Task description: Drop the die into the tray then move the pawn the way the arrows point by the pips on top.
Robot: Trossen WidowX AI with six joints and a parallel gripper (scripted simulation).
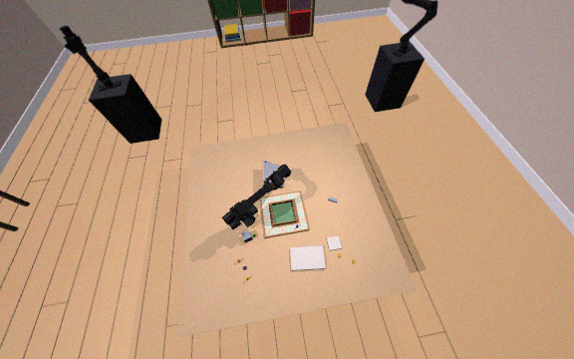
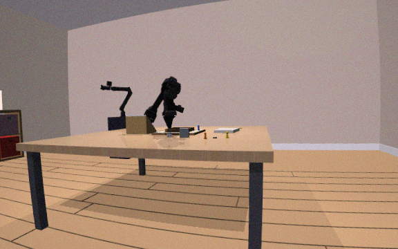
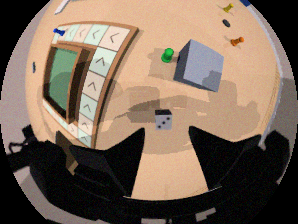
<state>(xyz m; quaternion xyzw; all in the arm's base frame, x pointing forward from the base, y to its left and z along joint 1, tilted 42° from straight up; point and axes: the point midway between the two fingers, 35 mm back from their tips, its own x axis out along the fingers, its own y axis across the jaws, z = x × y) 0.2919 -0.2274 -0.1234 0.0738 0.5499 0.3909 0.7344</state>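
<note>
Now: the die 40 mm below my gripper tip. From my gripper tip the other things lie so: grey-blue block 90 mm ahead, 20 mm below; then green pawn 90 mm ahead, 40 mm to the left, 30 mm below; then green dice tray 250 mm to the left, 40 mm below, 30 mm behind.
</note>
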